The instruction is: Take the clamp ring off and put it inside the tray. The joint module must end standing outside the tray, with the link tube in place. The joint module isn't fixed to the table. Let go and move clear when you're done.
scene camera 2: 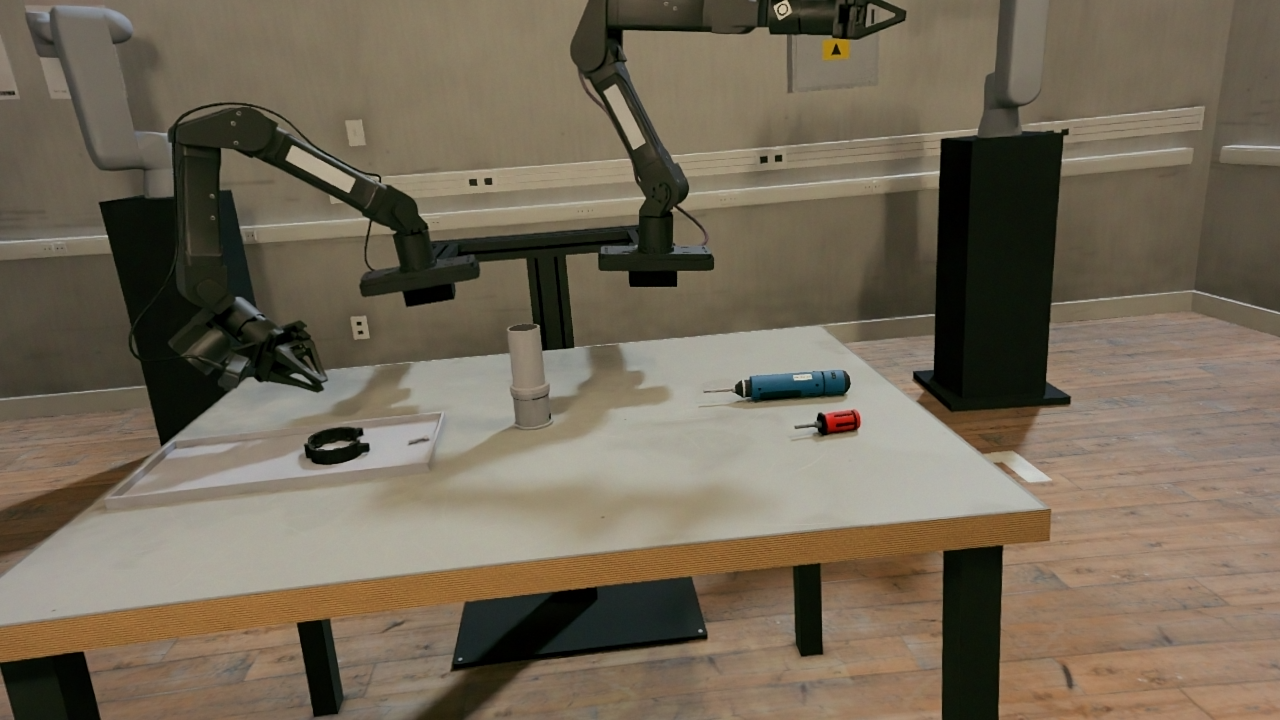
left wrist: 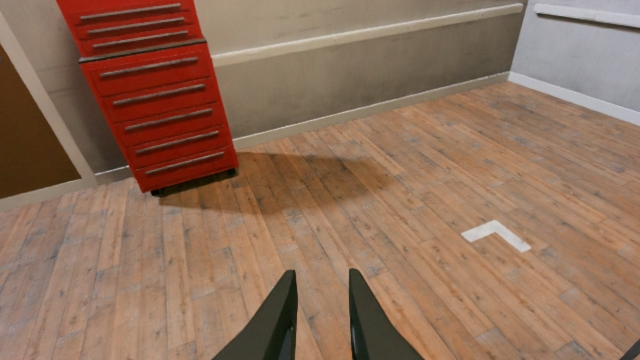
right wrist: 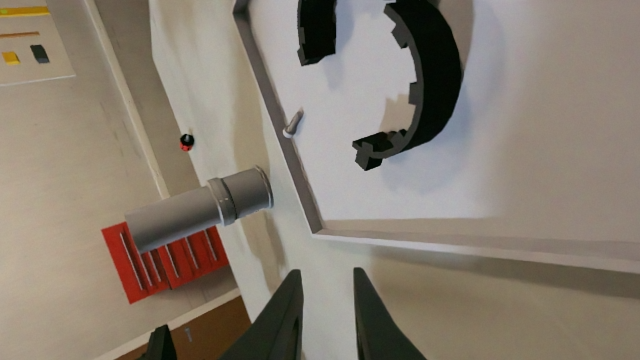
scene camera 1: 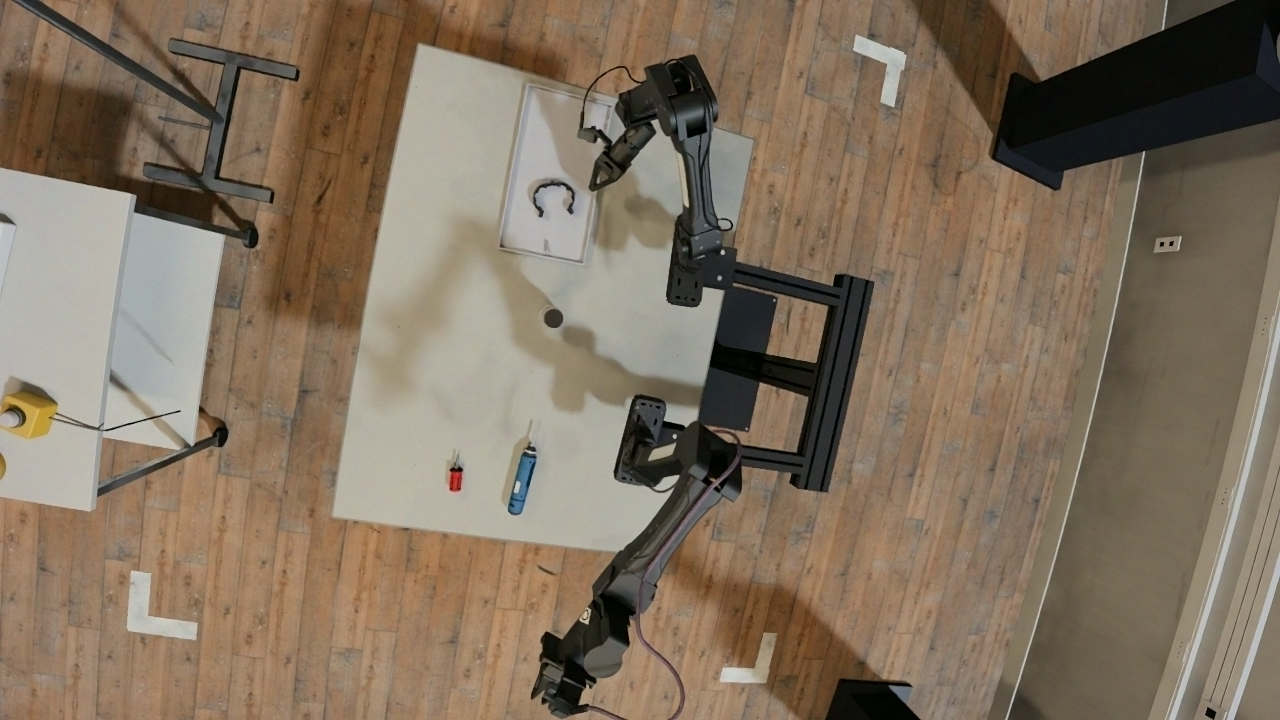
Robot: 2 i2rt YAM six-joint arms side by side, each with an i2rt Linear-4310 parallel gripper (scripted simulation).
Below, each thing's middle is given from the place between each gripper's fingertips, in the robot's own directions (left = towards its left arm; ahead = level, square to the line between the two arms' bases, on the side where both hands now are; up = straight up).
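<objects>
My right gripper [scene camera 2: 323,386] is 8 cm short of the black clamp ring [scene camera 2: 338,455] and 3 cm to the right of it, and 8 cm above it. Counting from that same right hand, I find the white tray [scene camera 2: 201,467] 9 cm ahead, 2 cm to the right and 8 cm below, while the pale link tube [scene camera 2: 524,340] is 1 cm ahead, 32 cm to the left and 2 cm above. The grey joint module [scene camera 2: 532,412] is 1 cm ahead of my right hand, 33 cm to the left of it and 6 cm below it.
From my left hand [scene camera 1: 536,699], the black clamp ring is 18 cm ahead, 91 cm to the right and 56 cm below, and the white tray is 19 cm ahead, 96 cm to the right and 57 cm below. The pale link tube, which I also see, is 11 cm ahead of my left hand, 62 cm to the right of it and 47 cm below it; the grey joint module is 11 cm ahead of that hand, 62 cm to the right and 55 cm below.
</objects>
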